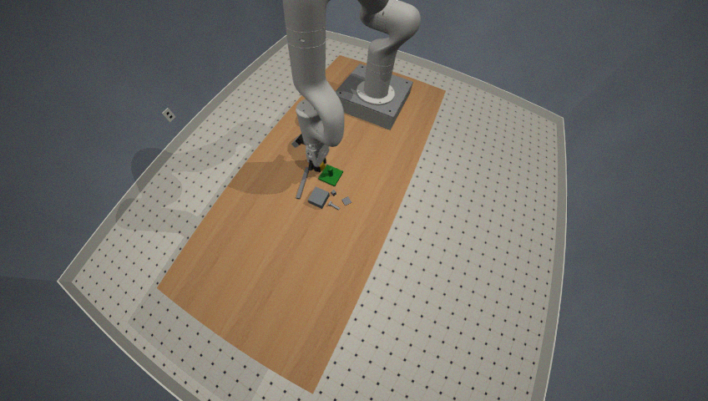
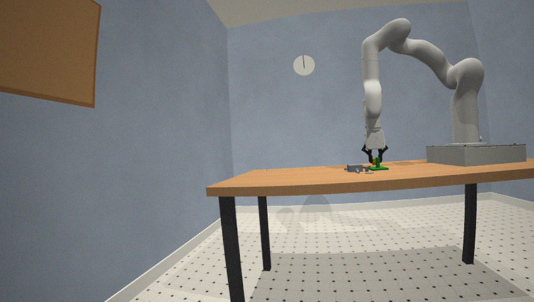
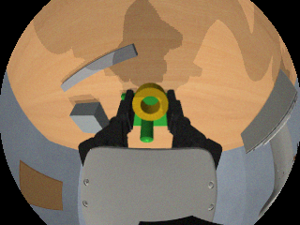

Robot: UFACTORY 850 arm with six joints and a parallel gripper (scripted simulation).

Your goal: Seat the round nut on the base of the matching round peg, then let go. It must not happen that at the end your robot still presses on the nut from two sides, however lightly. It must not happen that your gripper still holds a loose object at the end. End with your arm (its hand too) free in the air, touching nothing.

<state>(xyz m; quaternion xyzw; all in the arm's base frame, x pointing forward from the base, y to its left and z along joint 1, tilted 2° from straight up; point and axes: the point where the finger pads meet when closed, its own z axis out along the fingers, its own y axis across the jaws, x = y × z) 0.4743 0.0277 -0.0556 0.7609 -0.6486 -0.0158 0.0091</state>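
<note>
Right now my hand is 9 cm short of the long grey bar, 4 cm above it and 2 cm to the left of it. From my hand the other things lie so: grey block: 11 cm ahead, 8 cm to the left, 3 cm below; then small grey bolt: 14 cm to the left, 10 cm ahead, 4 cm below; then small grey plate: 18 cm to the left, 5 cm below, 5 cm ahead.
</note>
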